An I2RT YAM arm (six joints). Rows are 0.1 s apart.
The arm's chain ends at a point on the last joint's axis. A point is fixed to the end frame.
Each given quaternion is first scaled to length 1.
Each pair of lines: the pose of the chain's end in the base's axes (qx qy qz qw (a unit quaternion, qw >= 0); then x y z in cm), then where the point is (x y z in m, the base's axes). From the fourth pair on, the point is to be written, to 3 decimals.
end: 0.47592, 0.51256, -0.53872, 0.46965, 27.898, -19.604, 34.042
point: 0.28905 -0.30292 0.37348
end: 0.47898, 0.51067, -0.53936, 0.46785, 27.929, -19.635, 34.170
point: 0.28847 -0.30336 0.37459
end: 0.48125, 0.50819, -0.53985, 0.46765, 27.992, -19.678, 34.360
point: 0.28839 -0.30381 0.37662
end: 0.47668, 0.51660, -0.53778, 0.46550, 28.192, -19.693, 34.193
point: 0.292 -0.304 0.374
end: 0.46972, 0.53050, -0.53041, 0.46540, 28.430, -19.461, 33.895
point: 0.298 -0.302 0.369
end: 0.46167, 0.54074, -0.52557, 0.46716, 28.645, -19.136, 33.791
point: 0.303 -0.299 0.367
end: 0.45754, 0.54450, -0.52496, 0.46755, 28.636, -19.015, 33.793
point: 0.304 -0.297 0.367
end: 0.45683, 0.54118, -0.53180, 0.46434, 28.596, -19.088, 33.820
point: 0.303 -0.298 0.368
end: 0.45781, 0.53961, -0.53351, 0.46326, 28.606, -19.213, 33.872
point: 0.302 -0.299 0.369
